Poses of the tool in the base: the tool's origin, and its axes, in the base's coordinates. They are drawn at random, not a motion.
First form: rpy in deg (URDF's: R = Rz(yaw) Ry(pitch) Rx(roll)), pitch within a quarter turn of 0, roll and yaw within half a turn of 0; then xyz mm.
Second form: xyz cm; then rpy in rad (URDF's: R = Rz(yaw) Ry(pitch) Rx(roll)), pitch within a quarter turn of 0, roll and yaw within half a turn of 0. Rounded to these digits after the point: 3 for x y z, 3 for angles.
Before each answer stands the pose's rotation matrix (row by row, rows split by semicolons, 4 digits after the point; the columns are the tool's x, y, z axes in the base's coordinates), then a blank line. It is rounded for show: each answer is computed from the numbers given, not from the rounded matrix.
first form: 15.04, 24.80, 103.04, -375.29, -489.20, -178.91
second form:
-0.2048 -0.9654 0.1614; 0.8844 -0.1119 0.4532; -0.4195 0.2356 0.8767

-37.529, -48.920, -17.891, 0.262, 0.433, 1.798
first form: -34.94, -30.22, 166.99, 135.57, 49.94, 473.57
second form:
-0.8419 -0.4654 0.2731; 0.1945 -0.7338 -0.6509; 0.5033 -0.4949 0.7083

13.557, 4.994, 47.357, -0.610, -0.527, 2.915
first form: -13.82, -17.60, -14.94, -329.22, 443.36, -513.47
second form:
0.9210 0.3201 -0.2221; -0.2457 0.9196 0.3065; 0.3024 -0.2277 0.9256

-32.922, 44.336, -51.347, -0.241, -0.307, -0.261
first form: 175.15, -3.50, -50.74, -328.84, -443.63, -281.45
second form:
0.6317 -0.7748 -0.0270; -0.7728 -0.6266 -0.1006; 0.0610 0.0844 -0.9946

-32.884, -44.363, -28.145, 3.057, -0.061, -0.886
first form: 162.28, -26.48, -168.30, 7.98, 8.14, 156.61
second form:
-0.8765 -0.0603 -0.4776; -0.1815 0.9603 0.2119; 0.4459 0.2724 -0.8526

0.798, 0.814, 15.661, 2.832, -0.462, -2.937
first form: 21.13, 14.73, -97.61, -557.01, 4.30, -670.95
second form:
-0.1281 0.9124 -0.3887; -0.9586 -0.2144 -0.1873; -0.2543 0.3486 0.9021

-55.701, 0.430, -67.095, 0.369, 0.257, -1.704
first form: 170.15, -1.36, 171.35, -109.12, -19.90, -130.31
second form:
-0.9883 0.1522 0.0026; 0.1504 0.9734 0.1726; 0.0237 0.1710 -0.9850

-10.912, -1.990, -13.031, 2.970, -0.024, 2.991
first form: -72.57, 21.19, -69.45, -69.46, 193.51, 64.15
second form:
0.3273 0.1594 0.9314; -0.8731 0.4281 0.2335; -0.3615 -0.8896 0.2793

-6.946, 19.351, 6.415, -1.267, 0.370, -1.212
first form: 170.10, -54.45, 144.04, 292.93, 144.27, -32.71
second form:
-0.4706 0.6917 -0.5478; 0.3414 0.7152 0.6098; 0.8136 0.1000 -0.5728

29.293, 14.427, -3.271, 2.969, -0.950, 2.514
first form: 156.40, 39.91, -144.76, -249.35, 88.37, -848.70
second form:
-0.6265 -0.7385 0.2492; -0.4426 0.6002 0.6662; -0.6416 0.3071 -0.7029

-24.935, 8.837, -84.870, 2.730, 0.697, -2.527
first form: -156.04, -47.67, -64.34, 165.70, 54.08, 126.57
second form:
0.2916 -0.6937 0.6586; -0.6070 -0.6663 -0.4331; 0.7393 -0.2735 -0.6154

16.570, 5.408, 12.657, -2.723, -0.832, -1.123
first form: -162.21, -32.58, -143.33, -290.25, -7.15, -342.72
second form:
-0.6759 -0.7006 -0.2288; -0.5032 0.6655 -0.5513; 0.5385 -0.2575 -0.8023

-29.025, -0.715, -34.272, -2.831, -0.569, -2.502
